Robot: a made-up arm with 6 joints.
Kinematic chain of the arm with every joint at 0, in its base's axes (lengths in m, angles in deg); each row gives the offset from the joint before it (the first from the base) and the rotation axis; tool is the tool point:
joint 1: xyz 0 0 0.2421 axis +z
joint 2: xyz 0 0 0 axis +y
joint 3: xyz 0 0 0.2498 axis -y
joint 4: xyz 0 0 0 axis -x
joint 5: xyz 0.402 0 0 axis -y
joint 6: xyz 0 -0.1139 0 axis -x
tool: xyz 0 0 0
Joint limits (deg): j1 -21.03..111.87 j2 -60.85..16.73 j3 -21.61..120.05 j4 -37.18..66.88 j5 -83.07..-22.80 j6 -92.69..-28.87
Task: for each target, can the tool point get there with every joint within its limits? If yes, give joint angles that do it. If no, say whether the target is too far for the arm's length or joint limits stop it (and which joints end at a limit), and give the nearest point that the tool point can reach.
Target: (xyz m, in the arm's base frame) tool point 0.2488 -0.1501 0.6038
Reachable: yes | joints -9.60 -26.03 -0.45 -20.70 -57.62 -87.42
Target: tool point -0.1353 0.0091 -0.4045
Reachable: no: joint limits stop it (at a limit: joint 1, joint 2, joint 3, joint 4) | nearest point -0.0441 0.3535 0.1780 | short by 0.683 m
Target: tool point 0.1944 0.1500 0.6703
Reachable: yes | joints 65.01 -29.81 4.10 -7.78 -57.73 -64.58
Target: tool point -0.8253 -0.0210 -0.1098
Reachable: no: too far | nearest point -0.6199 -0.0158 0.2527 | short by 0.417 m
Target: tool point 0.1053 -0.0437 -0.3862
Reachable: no: joint limits stop it (at a limit: joint 2, joint 3, joint 4) | nearest point 0.3291 -0.1366 0.1780 | short by 0.614 m
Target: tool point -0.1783 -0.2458 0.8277
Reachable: yes | joints 37.88 -17.62 93.49 42.08 -52.19 -74.38
